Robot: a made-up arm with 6 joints.
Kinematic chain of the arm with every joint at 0, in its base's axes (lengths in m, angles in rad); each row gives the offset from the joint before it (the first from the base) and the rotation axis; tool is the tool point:
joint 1: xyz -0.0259 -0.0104 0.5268 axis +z
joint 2: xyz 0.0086 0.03 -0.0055 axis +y
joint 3: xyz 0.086 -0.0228 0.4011 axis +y
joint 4: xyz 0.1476 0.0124 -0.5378 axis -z
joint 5: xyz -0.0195 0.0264 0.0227 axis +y
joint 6: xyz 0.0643 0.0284 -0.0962 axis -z
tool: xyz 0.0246 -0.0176 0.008
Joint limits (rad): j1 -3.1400..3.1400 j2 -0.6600..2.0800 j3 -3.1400..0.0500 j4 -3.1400..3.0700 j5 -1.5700..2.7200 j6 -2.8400..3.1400
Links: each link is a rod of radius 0.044 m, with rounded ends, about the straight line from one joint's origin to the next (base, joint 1, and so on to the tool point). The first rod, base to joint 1, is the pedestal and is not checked.
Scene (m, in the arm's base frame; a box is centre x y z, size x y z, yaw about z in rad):
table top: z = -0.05
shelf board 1: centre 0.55 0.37 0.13 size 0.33 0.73 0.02 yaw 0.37
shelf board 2: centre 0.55 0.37 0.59 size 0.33 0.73 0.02 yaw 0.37
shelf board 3: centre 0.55 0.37 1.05 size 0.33 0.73 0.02 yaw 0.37
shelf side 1: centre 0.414 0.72 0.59 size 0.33 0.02 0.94 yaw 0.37
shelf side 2: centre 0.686 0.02 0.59 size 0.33 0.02 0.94 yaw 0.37
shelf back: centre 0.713 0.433 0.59 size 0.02 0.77 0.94 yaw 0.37
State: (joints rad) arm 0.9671 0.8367 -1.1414 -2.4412 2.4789 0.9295
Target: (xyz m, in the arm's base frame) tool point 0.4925 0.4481 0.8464
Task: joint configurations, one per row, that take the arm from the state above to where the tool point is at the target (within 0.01 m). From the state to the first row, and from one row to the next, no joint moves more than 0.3 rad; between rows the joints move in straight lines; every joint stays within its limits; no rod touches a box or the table.
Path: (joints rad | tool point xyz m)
1: 1.0815 0.7550 -0.9383 -2.4004 2.5479 0.9525 | 0.3513 0.5258 0.3249
2: 1.1959 0.6733 -0.7353 -2.3596 2.6168 0.9755 | 0.2583 0.4894 0.3248
3: 1.3103 0.5915 -0.5322 -2.3188 2.6858 0.9985 | 0.1771 0.4358 0.3313
4: 1.2600 0.3573 -0.5631 -2.2999 2.6943 1.0089 | 0.2125 0.4643 0.4561
5: 1.2096 0.1231 -0.5939 -2.2810 2.7029 1.0194 | 0.2396 0.4594 0.5893
6: 1.1593 -0.1111 -0.6248 -2.2621 2.7114 1.0298 | 0.2529 0.4215 0.7224
7: 1.1089 -0.3453 -0.6556 -2.2432 2.7200 1.0402 | 0.2481 0.3533 0.8464
8: 0.9737 -0.0744 -0.9443 -2.3209 2.6701 0.9983 | 0.3620 0.4149 0.8612
9: 0.8386 0.1965 -1.2329 -2.3985 2.6202 0.9563 | 0.4925 0.4481 0.8464

